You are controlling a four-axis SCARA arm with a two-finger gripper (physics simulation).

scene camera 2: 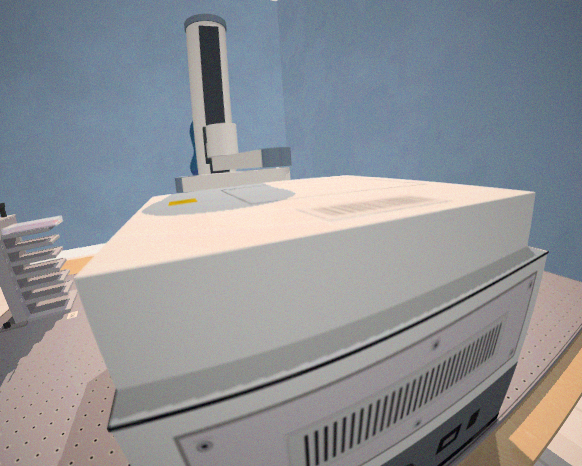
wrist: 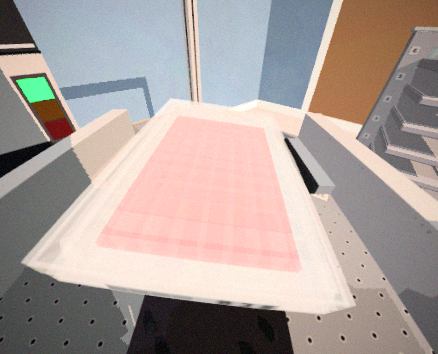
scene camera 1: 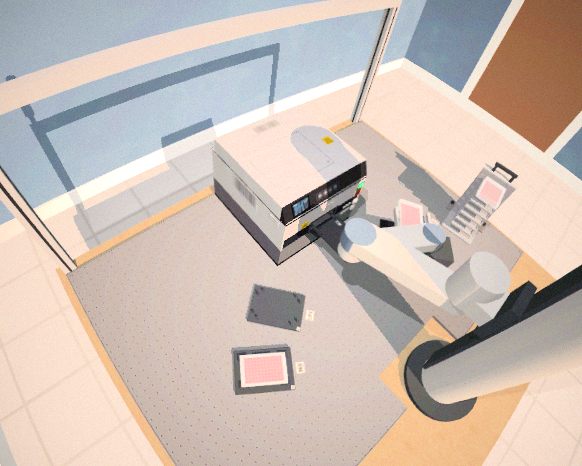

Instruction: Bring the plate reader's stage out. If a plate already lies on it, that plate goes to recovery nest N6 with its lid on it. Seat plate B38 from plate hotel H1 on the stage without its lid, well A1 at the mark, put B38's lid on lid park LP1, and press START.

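Frame: origin at the arm's base, x ahead, y left, z up, level; millimetres.
Seen in the pictures: gripper, between the fingertips: (wrist: 215, 127) (scene camera 1: 411, 211); arm's base, origin of its link: (scene camera 1: 440, 379).
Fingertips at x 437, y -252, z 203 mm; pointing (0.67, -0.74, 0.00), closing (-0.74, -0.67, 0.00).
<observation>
Pixels of each thing's middle, then the offset from my fingertips to it. "spot": a spot on its surface instead.
- microplate, middle of its body: (wrist: 214, 153) (scene camera 1: 411, 217) dy +15, dx -14, dz -7 mm
- reader, middle of its body: (scene camera 2: 307, 301) (scene camera 1: 286, 180) dy +223, dx +367, dz -48 mm
- pink plate, middle of its body: (scene camera 1: 263, 369) dy +649, dx -54, dz -166 mm
- bare dark nest, middle of its body: (scene camera 1: 277, 307) dy +498, dx +68, dz -180 mm
- plate hotel, middle of its body: (wrist: 428, 118) (scene camera 2: 27, 257) (scene camera 1: 481, 201) dy -346, dx -137, dz -39 mm
- framed clear screen, a spot on its surface: (scene camera 1: 372, 65) spot: dy -433, dx +579, dz +117 mm
My gripper (wrist: 215, 127) is shut on a microplate (scene camera 1: 411, 213) (wrist: 205, 195) with pink wells. The held plate is level, looks covered by a clear lid, and hangs above a dark surface in the wrist view; its edge marking is unreadable. The reader (scene camera 1: 280, 165) (scene camera 2: 310, 260) has its dark stage (scene camera 1: 327, 231) out at the front, partly hidden by the arm. Another pink plate (scene camera 1: 263, 369) sits in a dark nest (scene camera 1: 238, 389). A bare dark nest (scene camera 1: 276, 307) lies behind it. Their labels are too small to read. The plate hotel (scene camera 1: 487, 174) (wrist: 385, 95) holds a plate (scene camera 1: 491, 192) at its top.
The reader's status light (scene camera 1: 360, 185) (wrist: 35, 89) is green at the top. Its small display (scene camera 1: 301, 206) is lit. The arm's column (scene camera 1: 480, 365) (scene camera 2: 212, 75) stands at the bench edge. A framed clear screen (scene camera 1: 372, 65) stands behind the reader.
</observation>
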